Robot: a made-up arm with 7 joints. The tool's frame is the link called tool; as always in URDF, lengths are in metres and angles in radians.
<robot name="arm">
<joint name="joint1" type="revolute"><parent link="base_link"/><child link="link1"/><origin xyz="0.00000 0.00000 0.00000" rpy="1.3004 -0.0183 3.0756"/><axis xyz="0 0 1"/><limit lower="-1.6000" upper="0.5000"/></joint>
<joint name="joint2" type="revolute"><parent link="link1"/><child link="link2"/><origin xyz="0.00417 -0.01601 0.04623" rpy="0.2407 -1.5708 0.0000"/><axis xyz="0 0 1"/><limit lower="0.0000" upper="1.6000"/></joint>
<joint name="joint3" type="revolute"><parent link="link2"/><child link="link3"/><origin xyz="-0.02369 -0.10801 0.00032" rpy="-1.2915 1.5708 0.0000"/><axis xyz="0 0 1"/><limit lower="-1.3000" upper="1.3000"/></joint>
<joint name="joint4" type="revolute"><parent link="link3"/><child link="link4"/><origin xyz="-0.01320 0.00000 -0.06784" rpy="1.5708 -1.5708 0.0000"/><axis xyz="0 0 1"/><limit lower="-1.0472" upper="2.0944"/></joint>
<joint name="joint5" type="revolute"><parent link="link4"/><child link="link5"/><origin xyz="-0.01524 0.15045 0.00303" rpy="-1.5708 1.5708 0.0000"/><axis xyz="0 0 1"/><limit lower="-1.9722" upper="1.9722"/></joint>
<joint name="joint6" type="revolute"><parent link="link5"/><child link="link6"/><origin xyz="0.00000 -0.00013 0.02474" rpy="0.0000 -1.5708 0.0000"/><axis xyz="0 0 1"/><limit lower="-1.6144" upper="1.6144"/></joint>
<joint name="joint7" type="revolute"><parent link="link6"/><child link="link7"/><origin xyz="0.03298 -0.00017 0.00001" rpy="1.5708 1.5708 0.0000"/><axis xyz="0 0 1"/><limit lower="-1.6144" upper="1.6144"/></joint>
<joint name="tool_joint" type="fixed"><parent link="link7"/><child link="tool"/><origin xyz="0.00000 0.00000 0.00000" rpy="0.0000 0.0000 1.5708"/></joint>
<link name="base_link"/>
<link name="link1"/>
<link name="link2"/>
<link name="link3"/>
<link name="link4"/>
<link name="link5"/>
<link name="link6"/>
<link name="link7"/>
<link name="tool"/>
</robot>
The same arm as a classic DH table. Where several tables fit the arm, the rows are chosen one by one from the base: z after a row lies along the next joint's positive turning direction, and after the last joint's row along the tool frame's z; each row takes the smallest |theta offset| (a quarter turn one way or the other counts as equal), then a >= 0, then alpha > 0; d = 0 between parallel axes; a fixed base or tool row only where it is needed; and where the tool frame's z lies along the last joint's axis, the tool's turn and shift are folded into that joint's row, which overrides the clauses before.
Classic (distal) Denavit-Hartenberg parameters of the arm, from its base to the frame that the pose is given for. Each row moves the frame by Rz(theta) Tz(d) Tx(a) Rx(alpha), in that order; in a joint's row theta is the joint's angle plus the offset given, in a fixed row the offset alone. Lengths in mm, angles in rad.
base (fixed): d 0, theta0 -0.071, a 0, alpha -1.3004
joint1: d 46.2, theta0 -1.3111, a -16.5, alpha -1.5708
joint2: d 0.1, theta0 1.2914, a -7, alpha 1.5708
joint3: d -178.2, theta0 1.5708, a 13.2, alpha -1.5707
joint4: d 3, theta0 1.5708, a 15.2, alpha 1.5708
joint5: d 175.2, theta0 0, a -0.1, alpha -1.5708
joint6: d 0, theta0 -1.5708, a 33, alpha 1.5707
joint7: d 0.2, theta0 0, a 0, alpha 0
Joint limits (rad, base to tool): -1.6..0.5 0..1.6 -1.3..1.3 -1.0472..2.0944 -1.9722..1.9722 -1.6144..1.6144 -1.6144..1.6144

